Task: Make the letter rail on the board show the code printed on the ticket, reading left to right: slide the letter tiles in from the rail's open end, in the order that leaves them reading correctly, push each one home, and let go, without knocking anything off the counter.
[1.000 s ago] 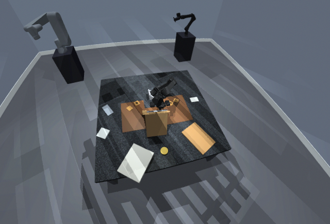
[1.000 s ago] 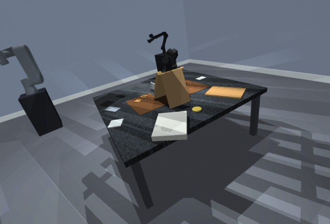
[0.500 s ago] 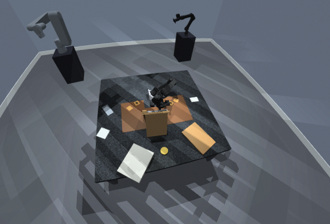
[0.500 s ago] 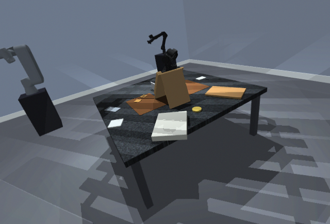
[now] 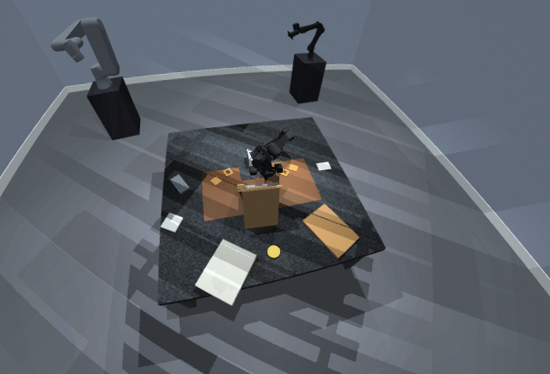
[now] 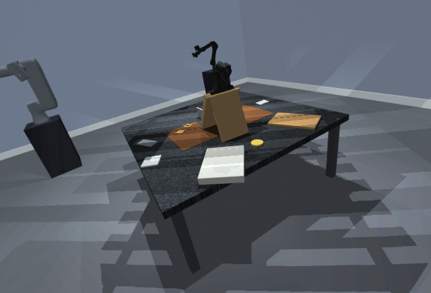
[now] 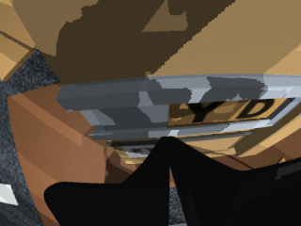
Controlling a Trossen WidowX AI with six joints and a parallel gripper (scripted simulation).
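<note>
Now: the white ticket 110 mm below my gripper tip, 40 mm behind it and 20 mm to the left of it. The rest, counted from my gripper tip: white box (390 mm ahead, 350 mm to the right, 160 mm below); then brown mat (180 mm below, 130 mm behind); then flat tan slab (350 mm ahead, 300 mm to the left, 170 mm below).
</note>
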